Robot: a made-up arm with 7 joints. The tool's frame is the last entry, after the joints.
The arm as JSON. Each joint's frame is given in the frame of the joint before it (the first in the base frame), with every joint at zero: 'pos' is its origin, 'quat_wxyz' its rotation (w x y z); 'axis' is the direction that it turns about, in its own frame. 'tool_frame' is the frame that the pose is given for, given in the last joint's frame.
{
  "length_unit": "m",
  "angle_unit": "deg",
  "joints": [
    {
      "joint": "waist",
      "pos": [
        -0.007,
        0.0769,
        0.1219
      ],
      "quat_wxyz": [
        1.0,
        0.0,
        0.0,
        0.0
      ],
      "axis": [
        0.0,
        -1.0,
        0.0
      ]
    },
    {
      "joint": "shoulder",
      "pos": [
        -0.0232,
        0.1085,
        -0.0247
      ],
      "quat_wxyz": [
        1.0,
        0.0,
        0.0,
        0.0
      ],
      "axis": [
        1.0,
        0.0,
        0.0
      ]
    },
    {
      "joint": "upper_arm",
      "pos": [
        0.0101,
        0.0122,
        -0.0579
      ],
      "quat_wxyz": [
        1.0,
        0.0,
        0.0,
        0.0
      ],
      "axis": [
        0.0,
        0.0,
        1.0
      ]
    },
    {
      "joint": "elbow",
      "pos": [
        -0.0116,
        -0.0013,
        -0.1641
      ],
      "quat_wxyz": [
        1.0,
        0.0,
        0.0,
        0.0
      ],
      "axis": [
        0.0,
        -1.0,
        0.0
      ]
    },
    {
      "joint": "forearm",
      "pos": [
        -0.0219,
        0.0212,
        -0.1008
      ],
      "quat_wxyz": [
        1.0,
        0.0,
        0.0,
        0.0
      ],
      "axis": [
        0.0,
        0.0,
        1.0
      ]
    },
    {
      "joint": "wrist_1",
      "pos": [
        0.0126,
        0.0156,
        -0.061
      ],
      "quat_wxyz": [
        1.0,
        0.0,
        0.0,
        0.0
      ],
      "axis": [
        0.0,
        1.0,
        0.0
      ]
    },
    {
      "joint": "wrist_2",
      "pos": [
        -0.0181,
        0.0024,
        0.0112
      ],
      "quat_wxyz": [
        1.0,
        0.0,
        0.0,
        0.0
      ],
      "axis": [
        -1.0,
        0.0,
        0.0
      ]
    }
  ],
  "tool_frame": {
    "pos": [
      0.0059,
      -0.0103,
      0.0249
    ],
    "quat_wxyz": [
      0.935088,
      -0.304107,
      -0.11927,
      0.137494
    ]
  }
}
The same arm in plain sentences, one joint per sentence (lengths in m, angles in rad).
The arm has seven revolute joints in a row. What follows holds with every joint at zero, and every direction is one of the base frame's. Joint 1 is mounted 0.007 m along -x and 0.0769 m along +y and 0.1219 m along +z from the base frame's origin and rotates about -y. Joint 2 is mounted 0.0232 m along -x and 0.1085 m along +y and 0.0247 m along -z from joint 1 and rotates about +x. Joint 3 is mounted 0.0101 m along +x and 0.0122 m along +y and 0.0579 m along -z from joint 2 and rotates about +z. Joint 4 is mounted 0.0116 m along -x and 0.0013 m along -y and 0.1641 m along -z from joint 3 and rotates about -y. Joint 5 is mounted 0.0219 m along -x and 0.0212 m along +y and 0.1008 m along -z from joint 4 and rotates about +z. Joint 6 is mounted 0.0126 m along +x and 0.0156 m along +y and 0.061 m along -z from joint 5 and rotates about +y. Joint 7 is mounted 0.0181 m along -x and 0.0024 m along +y and 0.0112 m along +z from joint 6 and rotates about -x. The tool frame, which is the frame that the pose is given for, is mounted 0.0059 m along +x and 0.0103 m along -y and 0.0249 m along +z from joint 7; its axes are the base frame's turned by roll -0.6529, pitch -0.1399 and yaw 0.3394 rad (as in URDF: about the fixed x, then y, then z).
